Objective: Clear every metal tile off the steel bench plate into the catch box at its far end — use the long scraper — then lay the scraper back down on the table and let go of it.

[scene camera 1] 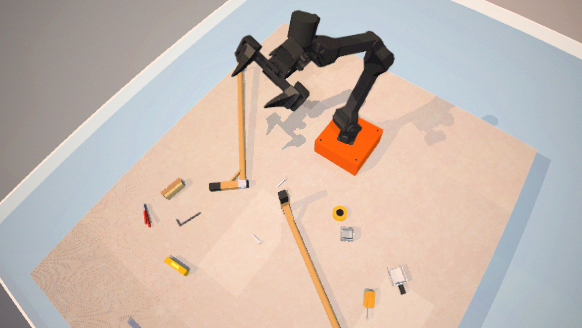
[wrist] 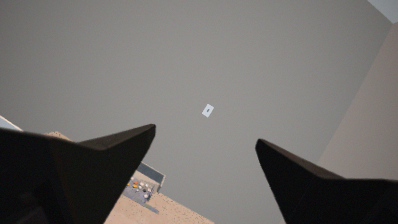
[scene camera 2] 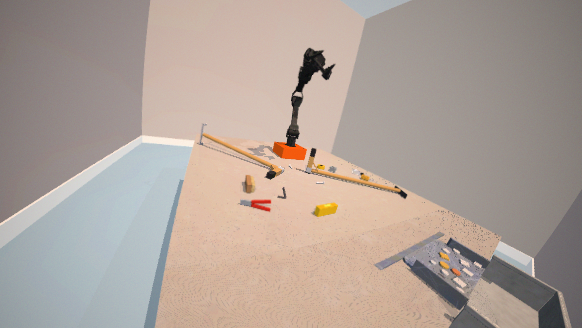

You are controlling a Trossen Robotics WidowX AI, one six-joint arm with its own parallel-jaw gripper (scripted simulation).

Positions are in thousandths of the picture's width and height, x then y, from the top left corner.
Labels:
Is the gripper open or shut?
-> Open.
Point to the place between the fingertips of the gripper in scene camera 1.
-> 427,276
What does the gripper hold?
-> Nothing.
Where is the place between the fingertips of the gripper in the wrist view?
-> At 519,609

